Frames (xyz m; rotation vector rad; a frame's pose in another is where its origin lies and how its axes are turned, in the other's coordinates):
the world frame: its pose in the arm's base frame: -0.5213 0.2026 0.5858 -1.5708 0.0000 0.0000
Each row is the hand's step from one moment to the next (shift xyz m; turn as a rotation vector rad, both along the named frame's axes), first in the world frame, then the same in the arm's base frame.
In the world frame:
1: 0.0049 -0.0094 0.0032 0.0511 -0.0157 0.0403
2: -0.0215 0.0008 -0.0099 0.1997 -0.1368 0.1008
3: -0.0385 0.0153 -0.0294 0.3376 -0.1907 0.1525
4: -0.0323 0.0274 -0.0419 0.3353 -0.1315 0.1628
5: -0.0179 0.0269 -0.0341 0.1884 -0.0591 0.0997
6: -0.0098 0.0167 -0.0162 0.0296 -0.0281 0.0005
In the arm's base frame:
1: 0.0049 0.0032 0.0094 0.0511 0.0403 0.0157
2: -0.0215 -0.0099 -0.0008 0.1997 0.1008 0.1368
3: -0.0385 -0.0294 -0.0153 0.3376 0.1525 0.1907
4: -0.0323 -0.0419 -0.0274 0.3353 0.1628 0.1315
5: -0.0179 -0.0341 -0.0269 0.1884 0.0997 0.0591
6: -0.0098 -0.0162 -0.0167 0.0296 0.0005 0.0281

